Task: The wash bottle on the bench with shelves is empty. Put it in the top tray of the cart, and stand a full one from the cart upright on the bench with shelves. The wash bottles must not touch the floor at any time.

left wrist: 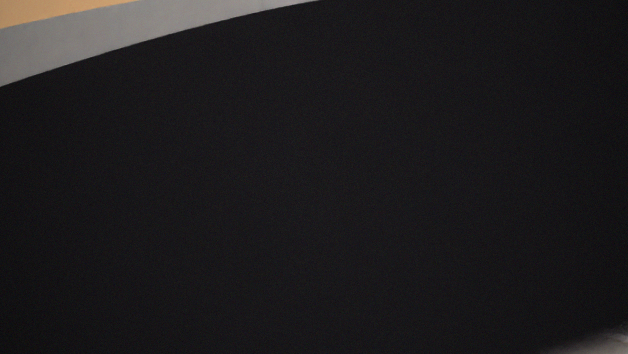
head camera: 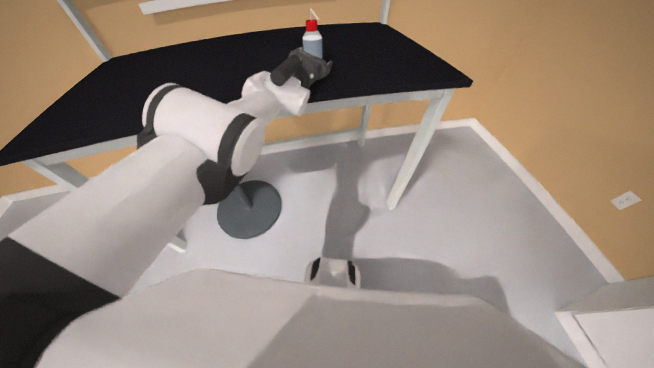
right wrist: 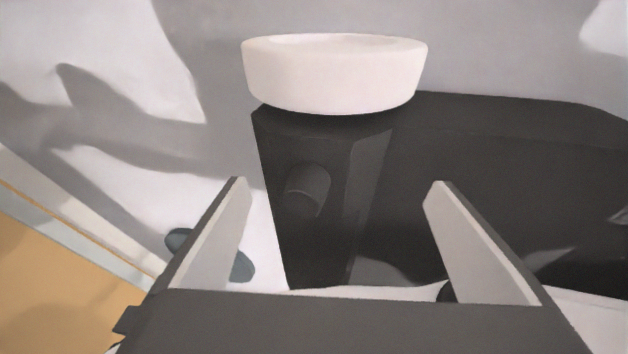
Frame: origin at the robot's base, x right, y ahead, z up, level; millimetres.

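Seen in the pictures: left gripper, between the fingertips: (left wrist: pixel 306 234) (head camera: pixel 315 56); right gripper, between the fingertips: (right wrist: pixel 336 190).
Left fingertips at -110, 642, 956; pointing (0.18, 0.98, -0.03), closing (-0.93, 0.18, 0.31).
A point is followed by its place in that frame, as x, y, z.
A wash bottle (head camera: pixel 312 41) @[-111, 601, 1013] with a red cap and a grey-blue body stands upright on the black top of the bench (head camera: pixel 237 82) @[-351, 538, 916], near its back edge. My left gripper (head camera: pixel 320 69) is open right in front of the bottle; its fingers are hidden behind the wrist, and I cannot tell whether they touch the bottle. The left wrist view shows only the black bench top (left wrist: pixel 334 189) at close range. My right gripper (right wrist: pixel 336 190) @[235, -33, 283] is open and empty, low beside my own base (right wrist: pixel 324 193) @[179, -19, 231].
The bench's white legs (head camera: pixel 420 142) @[349, 665, 610] stand on the grey floor. A dark round disc (head camera: pixel 249 209) lies on the floor under the bench. A white corner of furniture (head camera: pixel 612 329) @[1275, -45, 280] shows at the lower right. Orange walls close in behind and to the right.
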